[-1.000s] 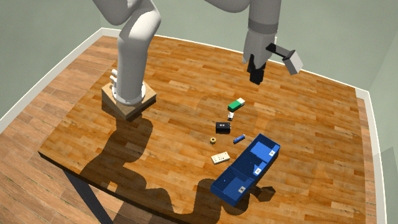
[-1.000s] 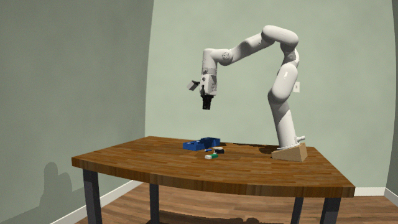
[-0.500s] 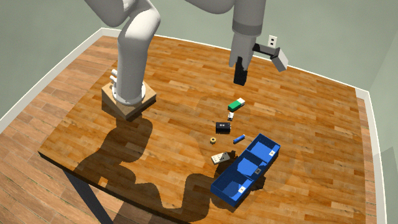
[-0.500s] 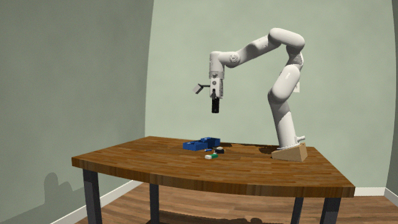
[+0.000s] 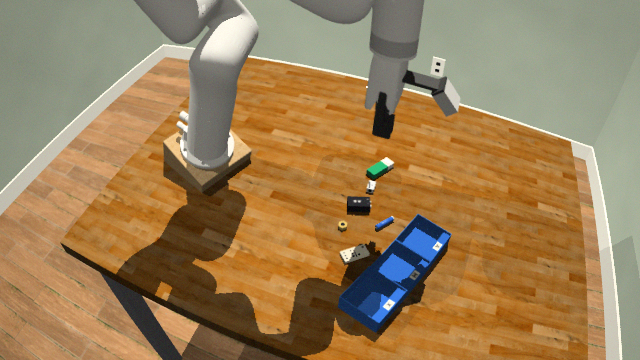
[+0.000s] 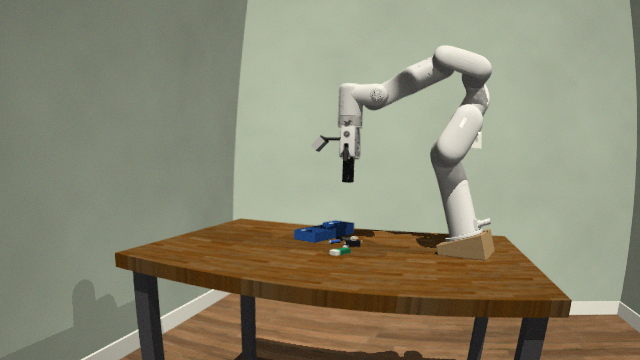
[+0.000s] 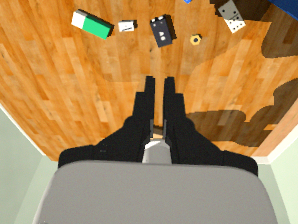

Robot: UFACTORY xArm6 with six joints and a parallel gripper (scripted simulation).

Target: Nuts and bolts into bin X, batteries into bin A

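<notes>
Now: the blue bin 11 cm ahead of my hand, 12 cm to the right of it and 20 cm below it. Also, from my hand: black block battery 2 cm behind, 21 cm below; blue battery 4 cm ahead, 2 cm to the right, 21 cm below; grey piece 2 cm behind, 5 cm to the left, 21 cm below.
</notes>
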